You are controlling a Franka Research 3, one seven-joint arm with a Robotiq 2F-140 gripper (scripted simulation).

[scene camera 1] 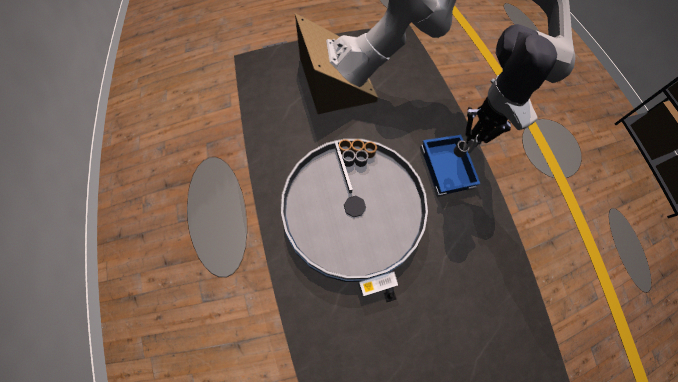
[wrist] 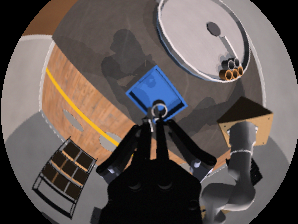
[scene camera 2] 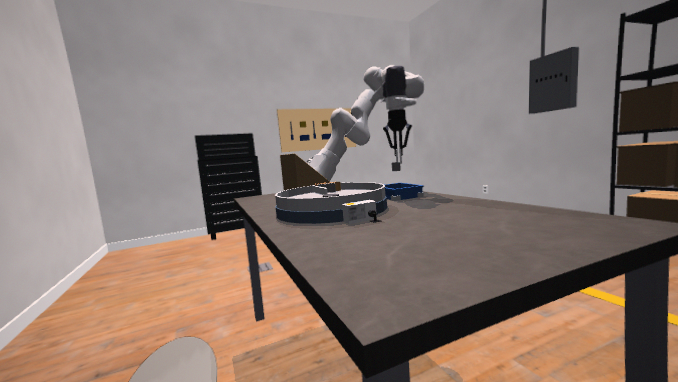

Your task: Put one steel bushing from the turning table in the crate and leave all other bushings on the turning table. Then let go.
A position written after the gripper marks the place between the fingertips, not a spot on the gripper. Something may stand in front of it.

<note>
In view: the gripper (scene camera 1: 466, 148) and a blue crate (scene camera 1: 452, 171).
The gripper is seen too in the wrist view (wrist: 153, 111). The blue crate is seen too in the wrist view (wrist: 155, 86).
</note>
